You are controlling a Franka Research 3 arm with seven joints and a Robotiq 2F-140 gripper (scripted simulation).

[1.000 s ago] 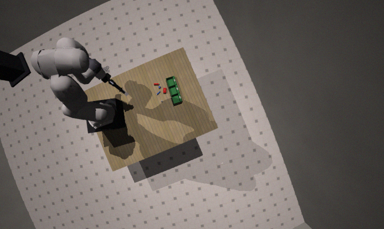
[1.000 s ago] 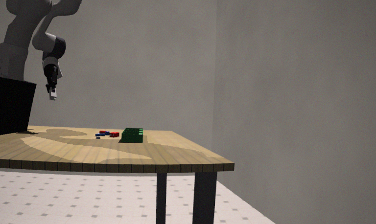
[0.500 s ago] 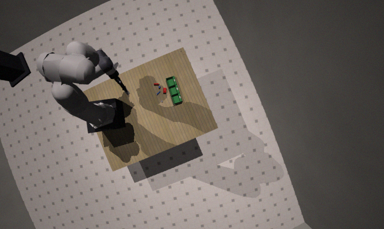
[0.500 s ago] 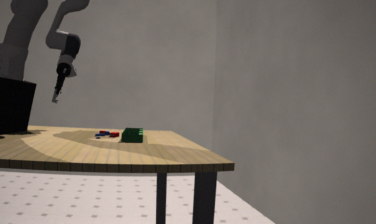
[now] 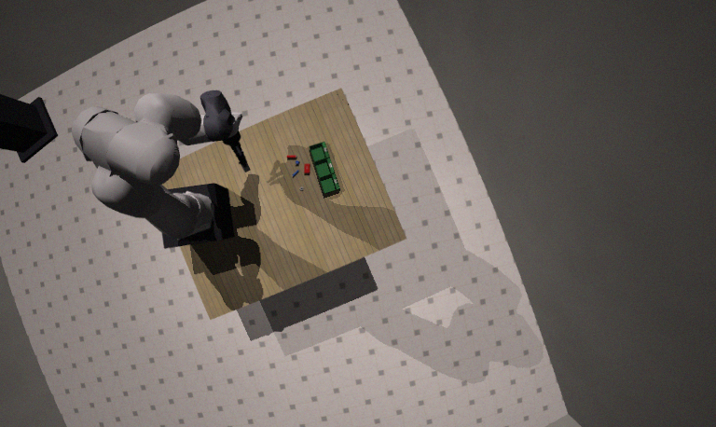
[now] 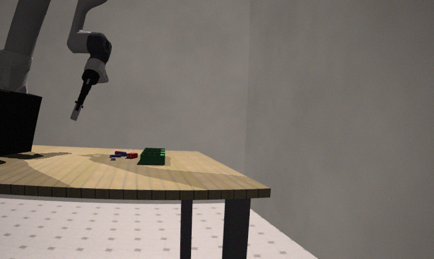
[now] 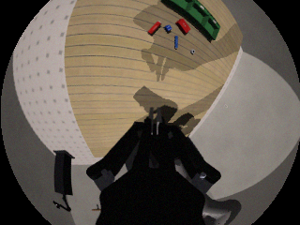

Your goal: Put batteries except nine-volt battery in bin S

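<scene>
Right now my hand is 300 mm short of the green bin row, 180 mm to the left of it and 150 mm above it. The rest, counted from my hand: grey button cell: 210 mm to the right, 160 mm below, 150 mm ahead; red block-shaped battery: 220 mm ahead, 160 mm below, 140 mm to the right; blue battery: 160 mm below, 160 mm ahead, 120 mm to the right.
</scene>
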